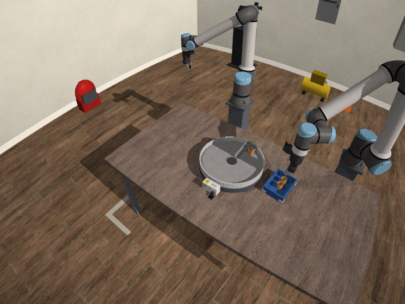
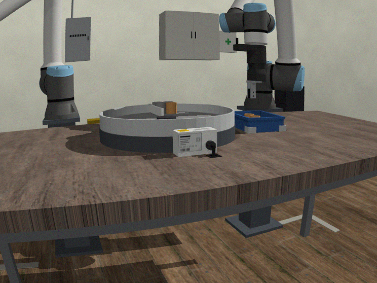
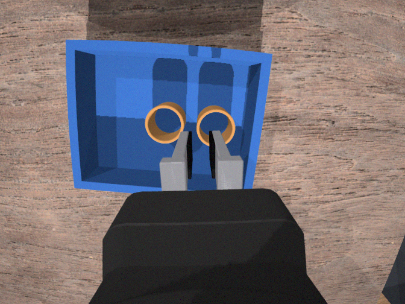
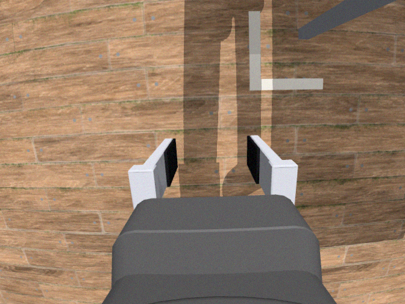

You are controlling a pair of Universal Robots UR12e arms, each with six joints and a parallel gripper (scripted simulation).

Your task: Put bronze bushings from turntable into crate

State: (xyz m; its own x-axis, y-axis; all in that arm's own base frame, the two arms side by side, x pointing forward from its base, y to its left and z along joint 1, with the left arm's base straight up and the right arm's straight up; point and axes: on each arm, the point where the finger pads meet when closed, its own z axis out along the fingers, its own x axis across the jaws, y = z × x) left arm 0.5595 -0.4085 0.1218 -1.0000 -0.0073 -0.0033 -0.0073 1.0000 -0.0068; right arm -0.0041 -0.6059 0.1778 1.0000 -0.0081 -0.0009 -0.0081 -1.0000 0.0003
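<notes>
Now: left hand 100 mm above the blue crate and 40 mm short of it. The rest, counted from my left hand: turntable (340 mm to the right, 100 mm ahead, 70 mm below).
</notes>
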